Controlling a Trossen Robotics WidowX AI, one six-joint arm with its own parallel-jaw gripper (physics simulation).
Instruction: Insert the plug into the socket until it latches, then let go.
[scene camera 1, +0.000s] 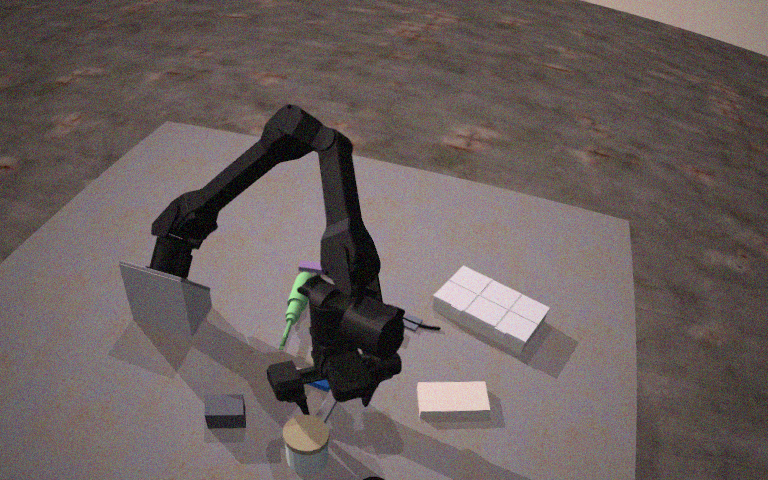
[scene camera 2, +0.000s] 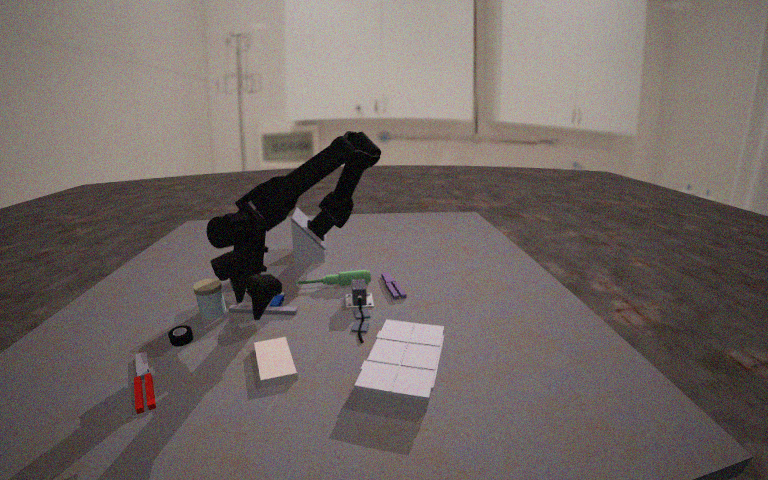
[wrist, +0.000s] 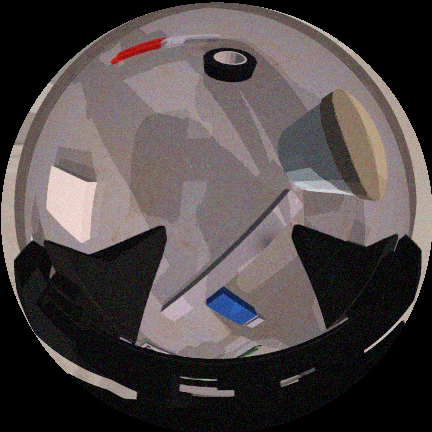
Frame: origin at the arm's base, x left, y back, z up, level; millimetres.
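Seen in the pictures: gripper, fingertip midpoint: (scene camera 1: 336, 412) (scene camera 2: 247, 310) (wrist: 231, 231); arm's base at its link origin: (scene camera 1: 166, 274) (scene camera 2: 315, 230).
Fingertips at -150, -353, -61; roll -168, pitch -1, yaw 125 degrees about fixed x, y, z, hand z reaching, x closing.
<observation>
Offsets run from my fingertips to a thing's middle, as dx, dy, dz. "*": to the spot under its first point.
A blue, plug-like piece with a silvery end @[+61, +56, -7] (scene camera 1: 320, 385) (scene camera 2: 276, 300) (wrist: 232, 306) lies on the table beside a flat grey bar @[+30, +15, -8] (scene camera 2: 283, 310) (wrist: 235, 261). My gripper (scene camera 1: 336, 408) (scene camera 2: 248, 309) (wrist: 231, 231) is open and empty, low over the bar. In the wrist view the bar runs slantwise between the fingers, and the blue piece lies below the fingertip line. A dark block @[+247, +31, +9] (scene camera 2: 359, 288) on a pale plate @[* +266, +10, -6] (scene camera 2: 369, 303), with a black cable @[* +231, -99, -8] (scene camera 1: 424, 326) (scene camera 2: 360, 333), looks like the socket. The arm hides the block in scene camera 1.
A lidded jar @[-88, +22, +22] (scene camera 1: 306, 441) (scene camera 2: 209, 300) (wrist: 320, 150) stands close to the gripper. Around are a black tape roll @[-127, -85, -4] (scene camera 2: 180, 335) (wrist: 230, 65), red-handled pliers @[* -133, -247, -3] (scene camera 2: 144, 390), a cream block @[+76, -170, -6] (scene camera 1: 453, 399) (scene camera 2: 275, 359), a white tiled block @[+295, -212, +4] (scene camera 1: 492, 308) (scene camera 2: 403, 359), a green screwdriver @[+191, +125, +3] (scene camera 2: 345, 278) and a dark box @[-55, +161, +4] (scene camera 1: 224, 411).
</observation>
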